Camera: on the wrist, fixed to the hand. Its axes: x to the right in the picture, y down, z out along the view.
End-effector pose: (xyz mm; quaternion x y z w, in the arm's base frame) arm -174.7 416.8 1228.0 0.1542 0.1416 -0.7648 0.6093
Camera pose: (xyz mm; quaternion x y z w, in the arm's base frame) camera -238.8 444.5 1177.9 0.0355 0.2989 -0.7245 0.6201
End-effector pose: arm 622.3 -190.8 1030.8 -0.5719 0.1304 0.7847 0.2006
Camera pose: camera 695.7 -152.8 1007.1 -0.6091 -0.0319 0.7876 0.0873
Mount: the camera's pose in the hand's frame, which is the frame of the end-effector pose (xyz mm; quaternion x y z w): 9.3 -67.1 -52.9 -0.2000 0.0097 -0.0082 0.9797
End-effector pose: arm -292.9 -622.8 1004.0 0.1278 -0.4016 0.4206 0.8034
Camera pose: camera -209.2 -629.9 985.8 -0.0363 -0.4687 0.3264 0.8200
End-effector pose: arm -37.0 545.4 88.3 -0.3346 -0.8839 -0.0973 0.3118
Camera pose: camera -60.5 479.4 138.1 -0.3820 -0.8463 -0.2779 0.2463
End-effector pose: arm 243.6 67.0 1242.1 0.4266 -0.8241 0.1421 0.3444
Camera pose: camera 317.3 49.3 1282.7 0.3545 -0.8290 -0.0243 0.4319
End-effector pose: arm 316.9 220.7 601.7 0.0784 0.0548 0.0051 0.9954
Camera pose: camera 320.4 162.8 538.3 -0.1228 0.0630 0.0086 0.9904
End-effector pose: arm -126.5 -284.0 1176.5 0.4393 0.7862 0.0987 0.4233
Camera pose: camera -209.4 -305.2 1168.7 0.3383 0.7582 0.2547 0.4958
